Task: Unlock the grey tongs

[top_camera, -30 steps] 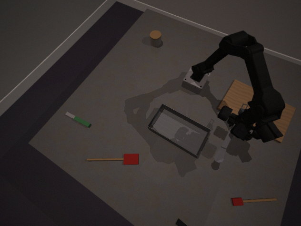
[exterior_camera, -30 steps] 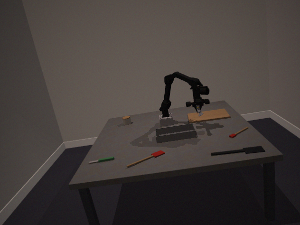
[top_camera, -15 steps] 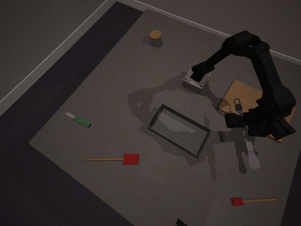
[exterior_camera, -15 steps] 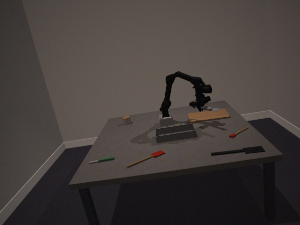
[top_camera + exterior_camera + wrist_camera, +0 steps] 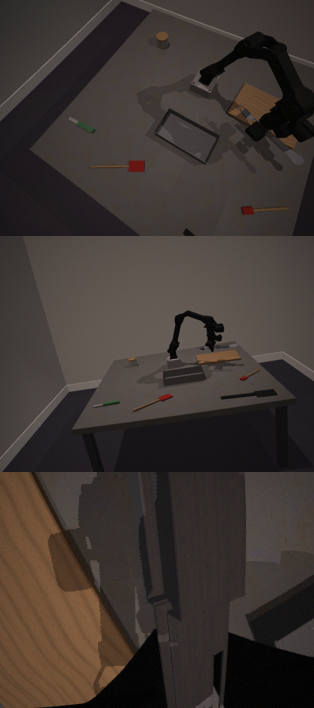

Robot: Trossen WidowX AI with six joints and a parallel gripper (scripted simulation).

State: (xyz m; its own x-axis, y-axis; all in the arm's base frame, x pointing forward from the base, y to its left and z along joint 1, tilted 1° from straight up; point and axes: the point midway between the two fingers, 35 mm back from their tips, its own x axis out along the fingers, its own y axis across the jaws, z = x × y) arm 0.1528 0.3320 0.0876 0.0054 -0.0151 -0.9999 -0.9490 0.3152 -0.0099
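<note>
Now: the yellow lock piece 10 mm behind my gripper tip, 30 mm to the right of it and 40 mm above it. Also, from my gripper tip: wooden board: 190 mm behind, 50 mm to the left, 120 mm below; black spatula: 560 mm ahead, 160 mm to the left, 120 mm below; roasting tin: 180 mm ahead, 250 mm to the right, 100 mm below.
</note>
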